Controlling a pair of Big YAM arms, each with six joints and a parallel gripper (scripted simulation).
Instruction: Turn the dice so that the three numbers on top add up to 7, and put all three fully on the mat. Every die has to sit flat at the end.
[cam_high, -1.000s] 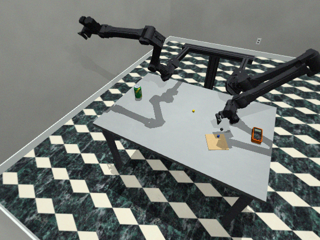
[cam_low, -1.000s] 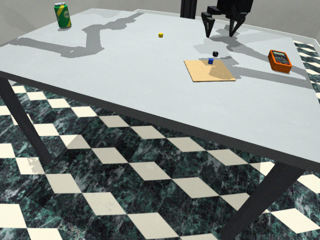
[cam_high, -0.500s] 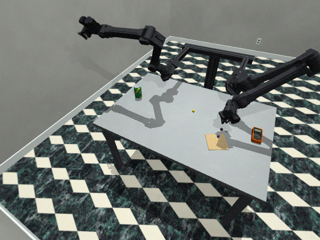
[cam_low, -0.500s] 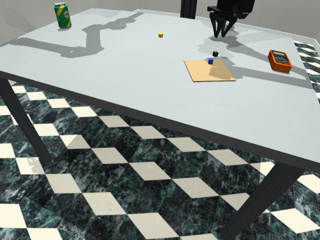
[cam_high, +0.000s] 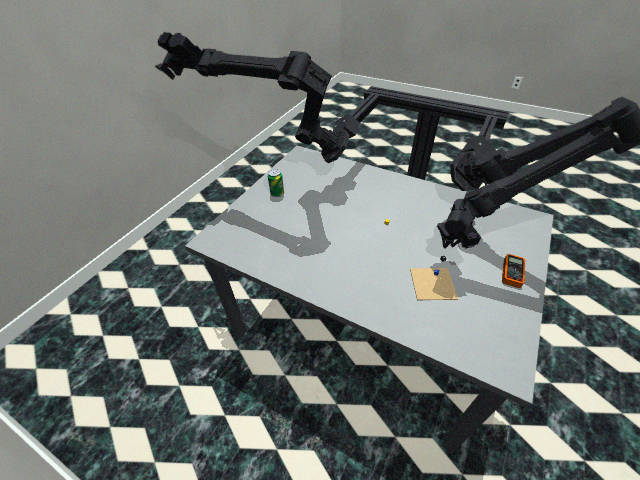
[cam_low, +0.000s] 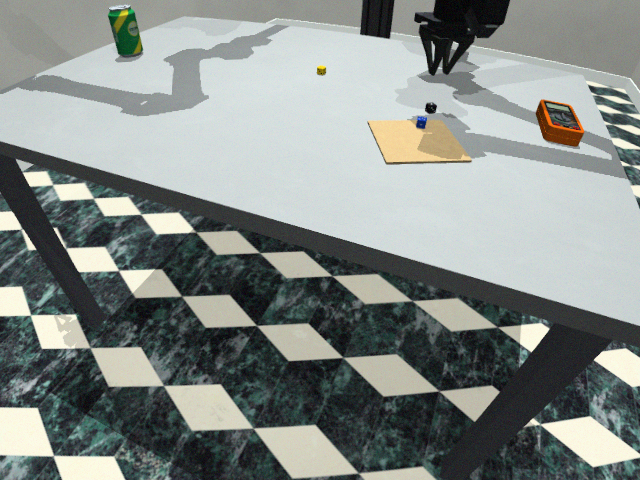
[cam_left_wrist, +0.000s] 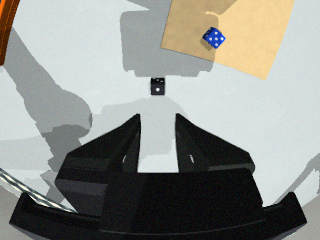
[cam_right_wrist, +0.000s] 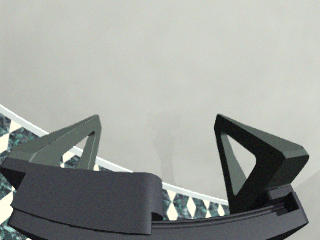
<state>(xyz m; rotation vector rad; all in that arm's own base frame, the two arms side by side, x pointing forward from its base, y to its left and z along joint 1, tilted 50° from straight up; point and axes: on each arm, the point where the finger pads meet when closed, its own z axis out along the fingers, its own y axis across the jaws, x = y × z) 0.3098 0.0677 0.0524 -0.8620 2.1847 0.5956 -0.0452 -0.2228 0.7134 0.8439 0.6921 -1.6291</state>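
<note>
The black die lies 80 mm below my left hand. The rest, counted from my left hand: tan mat (130 mm ahead, 80 mm below, 20 mm to the right); orange multimeter (240 mm to the left, 70 mm below, 30 mm behind); blue die (80 mm ahead, 70 mm below, 10 mm to the right).
</note>
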